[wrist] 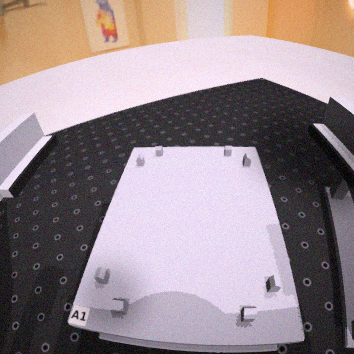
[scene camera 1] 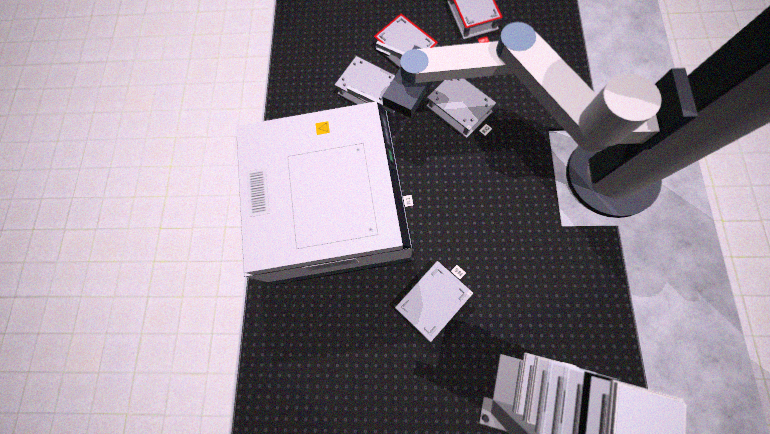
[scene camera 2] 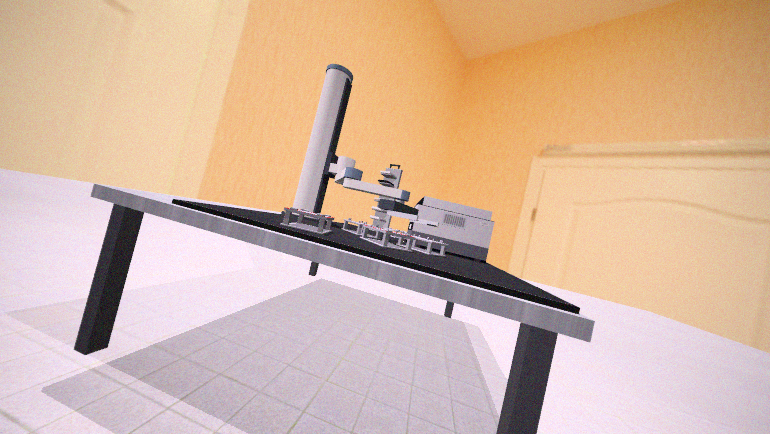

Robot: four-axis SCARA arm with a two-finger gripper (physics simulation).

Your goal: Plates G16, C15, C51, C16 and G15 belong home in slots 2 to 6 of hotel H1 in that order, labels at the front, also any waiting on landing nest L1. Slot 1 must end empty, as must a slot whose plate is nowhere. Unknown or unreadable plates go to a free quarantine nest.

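My gripper is open and empty, its fingers spread to either side above a pale nest. This nest has small corner posts and an A1 mark, and bears no plate; its own label is hidden in scene camera 1. Hotel H1 stands at the lower right in scene camera 1; its slot contents and plate labels cannot be read. Two red-edged quarantine nests stand at the top of scene camera 1, one partly behind the wrist.
A large white instrument stands close beside the nest under the gripper. Another pale nest stands right of the gripper. A pale nest stands between instrument and hotel. The arm's column rises at the mat's edge.
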